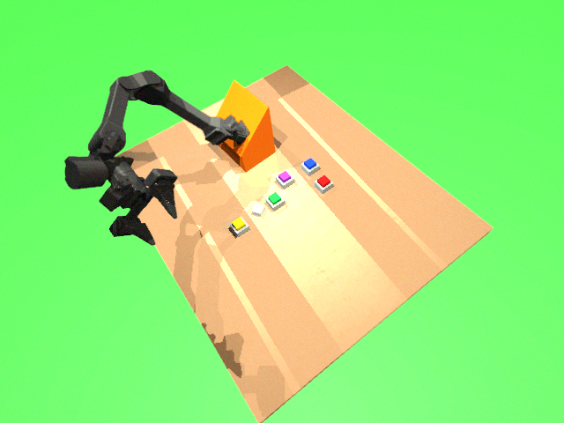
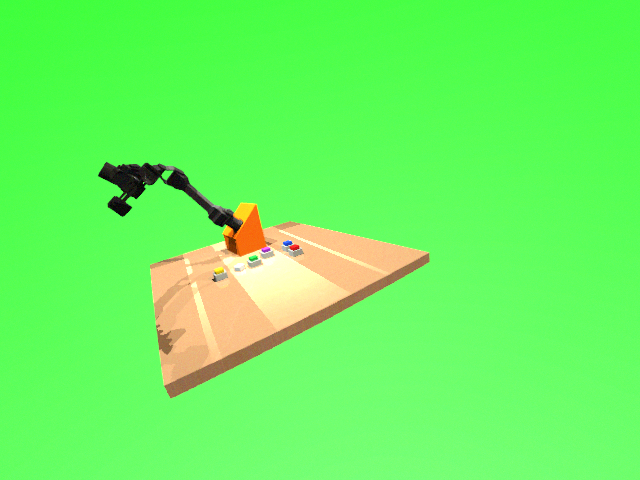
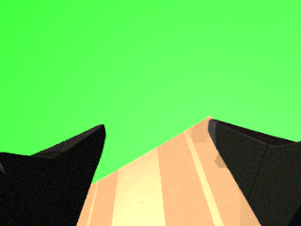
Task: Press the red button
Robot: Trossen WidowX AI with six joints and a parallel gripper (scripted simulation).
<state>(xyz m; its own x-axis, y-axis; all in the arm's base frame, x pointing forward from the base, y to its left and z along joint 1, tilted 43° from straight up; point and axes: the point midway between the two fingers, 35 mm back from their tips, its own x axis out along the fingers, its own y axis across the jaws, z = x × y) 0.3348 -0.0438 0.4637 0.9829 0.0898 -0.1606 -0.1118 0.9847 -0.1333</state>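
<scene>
My gripper tip is now 510 mm to the right of the red button, 360 mm above it and 140 mm past it. The rest, counted from my gripper tip: green button 360 mm below, 330 mm to the left, 170 mm behind; then small white block 380 mm below, 260 mm to the left, 170 mm behind; then yellow button 360 mm below, 180 mm to the left, 150 mm behind.
</scene>
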